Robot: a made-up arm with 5 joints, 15 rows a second.
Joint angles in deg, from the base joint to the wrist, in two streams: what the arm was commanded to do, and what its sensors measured. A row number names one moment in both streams.
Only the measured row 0 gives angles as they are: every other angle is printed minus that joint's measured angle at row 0.
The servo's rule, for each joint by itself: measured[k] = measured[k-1] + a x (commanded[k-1-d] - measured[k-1]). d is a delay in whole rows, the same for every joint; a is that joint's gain. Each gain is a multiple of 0.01, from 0.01 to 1. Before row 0 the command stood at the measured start. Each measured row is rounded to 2 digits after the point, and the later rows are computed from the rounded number. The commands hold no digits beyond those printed.
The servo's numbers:
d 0
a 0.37 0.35 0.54 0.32 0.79
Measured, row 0:
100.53 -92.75 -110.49 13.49 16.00
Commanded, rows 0 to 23:
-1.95 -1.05 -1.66 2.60 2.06
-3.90 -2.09 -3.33 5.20 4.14
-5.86 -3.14 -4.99 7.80 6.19
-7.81 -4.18 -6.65 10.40 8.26
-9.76 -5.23 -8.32 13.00 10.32
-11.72 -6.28 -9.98 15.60 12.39
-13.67 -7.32 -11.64 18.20 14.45
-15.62 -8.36 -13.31 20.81 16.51
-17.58 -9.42 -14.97 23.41 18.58
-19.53 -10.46 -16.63 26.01 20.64
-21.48 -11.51 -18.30 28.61 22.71
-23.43 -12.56 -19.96 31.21 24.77
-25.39 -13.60 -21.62 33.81 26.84
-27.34 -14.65 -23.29 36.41 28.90
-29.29 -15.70 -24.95 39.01 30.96
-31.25 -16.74 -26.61 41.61 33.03
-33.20 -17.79 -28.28 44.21 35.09
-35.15 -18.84 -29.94 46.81 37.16
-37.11 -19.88 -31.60 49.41 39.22
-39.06 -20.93 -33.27 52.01 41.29
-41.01 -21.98 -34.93 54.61 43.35
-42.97 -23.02 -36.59 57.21 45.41
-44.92 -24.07 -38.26 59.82 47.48
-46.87 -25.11 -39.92 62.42 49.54
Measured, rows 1 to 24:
-0.72 -0.37 -0.90 0.83 1.63
-1.90 -0.97 -2.21 2.23 3.61
-3.37 -1.73 -3.71 4.01 5.65
-5.01 -2.59 -5.30 6.05 7.71
-6.77 -3.51 -6.93 8.27 9.77
-8.60 -4.48 -8.58 10.62 11.84
-10.48 -5.47 -10.23 13.05 13.90
-12.38 -6.48 -11.89 15.53 15.96
-14.30 -7.51 -13.55 18.05 18.03
-16.24 -8.54 -15.21 20.60 20.09
-18.18 -9.58 -16.88 23.16 22.16
-20.12 -10.62 -18.54 25.74 24.22
-22.07 -11.66 -20.20 28.32 26.29
-24.02 -12.71 -21.87 30.91 28.35
-25.97 -13.76 -23.53 33.50 30.41
-27.92 -14.80 -25.19 36.10 32.48
-29.87 -15.85 -26.86 38.70 34.54
-31.82 -16.90 -28.52 41.30 36.61
-33.78 -17.94 -30.18 43.90 38.67
-35.73 -18.99 -31.85 46.50 40.74
-37.68 -20.04 -33.51 49.10 42.80
-39.64 -21.08 -35.17 51.70 44.86
-41.59 -22.13 -36.84 54.30 46.93
-43.54 -23.17 -38.50 56.90 48.99

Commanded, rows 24 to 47:
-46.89 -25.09 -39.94 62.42 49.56
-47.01 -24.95 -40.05 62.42 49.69
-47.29 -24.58 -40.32 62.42 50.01
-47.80 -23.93 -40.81 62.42 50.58
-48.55 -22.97 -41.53 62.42 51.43
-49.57 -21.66 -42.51 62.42 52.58
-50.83 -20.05 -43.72 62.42 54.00
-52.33 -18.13 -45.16 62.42 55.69
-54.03 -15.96 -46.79 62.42 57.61
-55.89 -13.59 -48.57 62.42 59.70
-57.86 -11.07 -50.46 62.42 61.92
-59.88 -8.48 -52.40 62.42 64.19
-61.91 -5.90 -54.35 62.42 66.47
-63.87 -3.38 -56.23 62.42 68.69
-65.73 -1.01 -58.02 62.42 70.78
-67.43 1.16 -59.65 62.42 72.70
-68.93 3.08 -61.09 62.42 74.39
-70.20 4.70 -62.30 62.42 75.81
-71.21 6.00 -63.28 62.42 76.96
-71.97 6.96 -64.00 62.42 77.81
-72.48 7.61 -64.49 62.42 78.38
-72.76 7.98 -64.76 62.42 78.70
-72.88 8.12 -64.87 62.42 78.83
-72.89 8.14 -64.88 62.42 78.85
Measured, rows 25 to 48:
-44.78 -23.84 -39.28 58.67 49.44
-45.61 -24.23 -39.70 59.87 49.64
-46.23 -24.35 -40.03 60.69 49.93
-46.81 -24.20 -40.45 61.24 50.44
-47.45 -23.77 -41.03 61.62 51.22
-48.23 -23.03 -41.83 61.88 52.29
-49.19 -21.99 -42.85 62.05 53.64
-50.35 -20.64 -44.10 62.17 55.26
-51.71 -19.00 -45.55 62.25 57.12
-53.26 -17.11 -47.18 62.30 59.16
-54.96 -15.00 -48.95 62.34 61.34
-56.78 -12.72 -50.81 62.37 63.59
-58.68 -10.33 -52.72 62.39 65.87
-60.60 -7.90 -54.62 62.40 68.10
-62.50 -5.49 -56.46 62.41 70.22
-64.32 -3.16 -58.18 62.41 72.18
-66.03 -0.98 -59.75 62.41 73.93
-67.57 1.01 -61.13 62.41 75.42
-68.92 2.76 -62.29 62.41 76.64
-70.05 4.23 -63.21 62.41 77.56
-70.95 5.41 -63.90 62.41 78.21
-71.62 6.31 -64.36 62.41 78.60
-72.09 6.94 -64.64 62.41 78.78
-72.39 7.36 -64.77 62.41 78.84

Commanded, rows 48 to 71:
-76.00 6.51 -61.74 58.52 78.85
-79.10 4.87 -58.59 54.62 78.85
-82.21 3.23 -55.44 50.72 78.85
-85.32 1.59 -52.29 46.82 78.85
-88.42 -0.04 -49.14 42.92 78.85
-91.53 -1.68 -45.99 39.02 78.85
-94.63 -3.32 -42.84 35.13 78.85
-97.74 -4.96 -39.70 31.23 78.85
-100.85 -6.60 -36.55 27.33 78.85
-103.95 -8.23 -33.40 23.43 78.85
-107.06 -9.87 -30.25 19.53 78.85
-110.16 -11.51 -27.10 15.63 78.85
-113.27 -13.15 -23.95 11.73 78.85
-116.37 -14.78 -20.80 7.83 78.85
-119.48 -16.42 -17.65 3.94 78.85
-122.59 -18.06 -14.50 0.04 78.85
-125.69 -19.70 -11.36 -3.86 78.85
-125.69 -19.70 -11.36 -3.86 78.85
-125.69 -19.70 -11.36 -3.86 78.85
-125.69 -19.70 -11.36 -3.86 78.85
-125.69 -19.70 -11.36 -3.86 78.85
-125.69 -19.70 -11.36 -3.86 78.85
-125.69 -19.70 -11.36 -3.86 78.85
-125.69 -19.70 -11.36 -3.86 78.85
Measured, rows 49 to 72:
-73.73 7.06 -63.13 61.17 78.85
-75.72 6.29 -60.68 59.07 78.85
-78.12 5.22 -57.85 56.40 78.85
-80.78 3.95 -54.85 53.33 78.85
-83.61 2.55 -51.77 50.00 78.85
-86.54 1.07 -48.65 46.49 78.85
-89.53 -0.47 -45.51 42.85 78.85
-92.57 -2.04 -42.37 39.13 78.85
-95.63 -3.64 -39.23 35.35 78.85
-98.71 -5.25 -36.08 31.54 78.85
-101.80 -6.87 -32.93 27.70 78.85
-104.89 -8.49 -29.78 23.84 78.85
-107.99 -10.12 -26.63 19.96 78.85
-111.09 -11.75 -23.48 16.08 78.85
-114.19 -13.38 -20.33 12.20 78.85
-117.30 -15.02 -17.18 8.31 78.85
-120.40 -16.66 -14.04 4.42 78.85
-122.36 -17.72 -12.59 1.77 78.85
-123.59 -18.41 -11.93 -0.03 78.85
-124.37 -18.86 -11.62 -1.26 78.85
-124.86 -19.15 -11.48 -2.09 78.85
-125.17 -19.34 -11.42 -2.66 78.85
-125.36 -19.47 -11.39 -3.04 78.85
-125.48 -19.55 -11.37 -3.30 78.85

